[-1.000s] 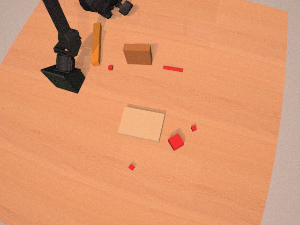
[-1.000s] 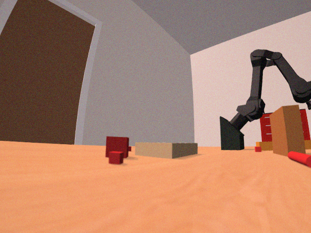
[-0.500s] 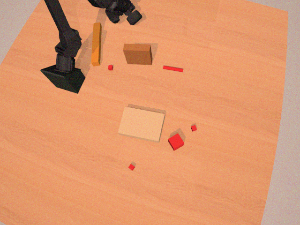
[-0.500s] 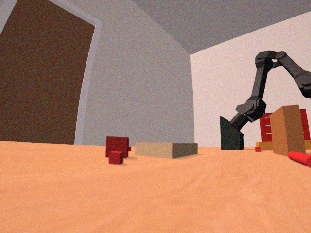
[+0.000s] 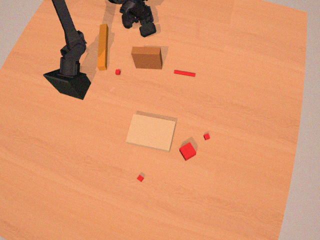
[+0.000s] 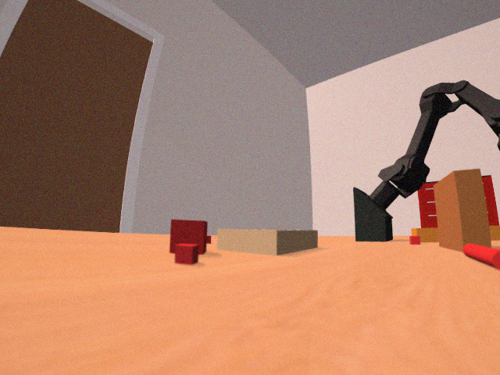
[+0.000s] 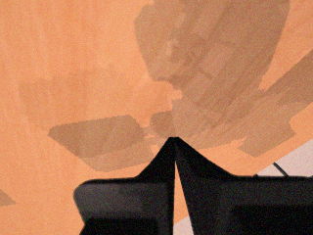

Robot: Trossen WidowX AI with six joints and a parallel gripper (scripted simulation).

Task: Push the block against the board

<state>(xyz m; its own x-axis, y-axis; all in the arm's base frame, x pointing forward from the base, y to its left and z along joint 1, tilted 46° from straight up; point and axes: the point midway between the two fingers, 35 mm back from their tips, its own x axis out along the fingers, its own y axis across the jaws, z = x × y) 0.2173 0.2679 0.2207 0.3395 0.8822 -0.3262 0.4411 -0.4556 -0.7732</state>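
The brown square block is 40 mm ahead of my gripper tip, 220 mm to the right of it and 50 mm above it. From my gripper tip the other things lie so: long orange board 170 mm behind, 170 mm to the right, 10 mm above; pale tan board 110 mm ahead, 490 mm to the right, 10 mm above; thin red rod 180 mm ahead, 240 mm to the right.
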